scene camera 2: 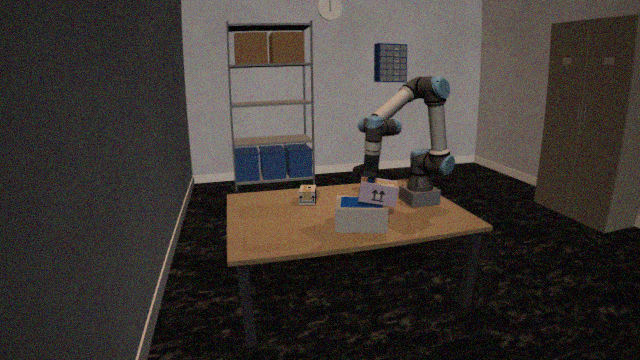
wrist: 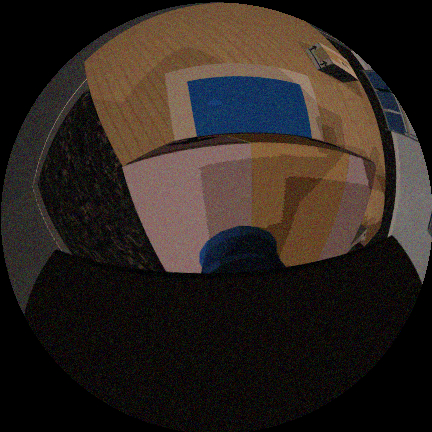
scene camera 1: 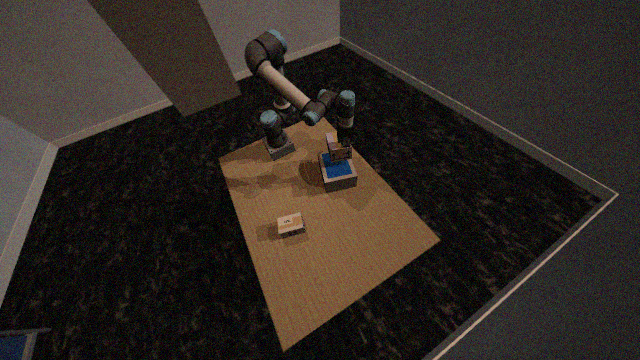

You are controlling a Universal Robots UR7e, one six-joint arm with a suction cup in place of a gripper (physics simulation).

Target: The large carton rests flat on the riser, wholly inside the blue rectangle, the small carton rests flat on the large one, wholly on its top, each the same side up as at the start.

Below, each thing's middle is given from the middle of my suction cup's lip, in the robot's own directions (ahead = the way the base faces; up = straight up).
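Scene:
From my suction cup: grey riser [scene camera 2: 351, 216], 190 mm below, 30 mm ahead, 70 mm to the right. Small carton [wrist: 324, 61], 210 mm below my suction cup, 270 mm ahead, 460 mm to the right. Suction cup: 60 mm above the large carton [scene camera 2: 383, 192], 40 mm past it, 20 mm to the left of it.

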